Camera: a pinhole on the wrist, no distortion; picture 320 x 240 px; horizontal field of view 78.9 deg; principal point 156.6 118.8 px. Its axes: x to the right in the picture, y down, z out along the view. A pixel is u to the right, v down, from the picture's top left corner.
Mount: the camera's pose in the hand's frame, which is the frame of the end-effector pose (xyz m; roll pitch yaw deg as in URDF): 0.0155 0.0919 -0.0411 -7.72 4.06 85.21
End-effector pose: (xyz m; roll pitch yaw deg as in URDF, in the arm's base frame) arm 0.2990 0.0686 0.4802 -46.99 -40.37 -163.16
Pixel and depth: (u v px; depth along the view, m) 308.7 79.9 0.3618
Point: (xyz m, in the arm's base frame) 0.3449 -0.4346 0.4596
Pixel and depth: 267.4 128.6 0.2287
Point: 0.3584 -0.2181 0.4273
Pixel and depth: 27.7 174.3 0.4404
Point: 0.7290 0.0039 0.6498
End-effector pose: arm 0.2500 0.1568 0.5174 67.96 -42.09 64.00
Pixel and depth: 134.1 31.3 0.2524
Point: 0.3976 0.0466 0.6942
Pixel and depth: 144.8 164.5 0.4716
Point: 0.4300 -0.2517 0.6026
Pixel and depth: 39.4 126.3 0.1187
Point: 0.2863 0.0869 0.5542
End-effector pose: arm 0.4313 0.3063 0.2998 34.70 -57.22 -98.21
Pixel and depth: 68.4 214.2 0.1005
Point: 0.4611 0.3958 0.3003
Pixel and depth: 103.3 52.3 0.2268
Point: 0.3726 0.4420 0.4498
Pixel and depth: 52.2 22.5 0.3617
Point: 0.1817 0.4774 0.5406
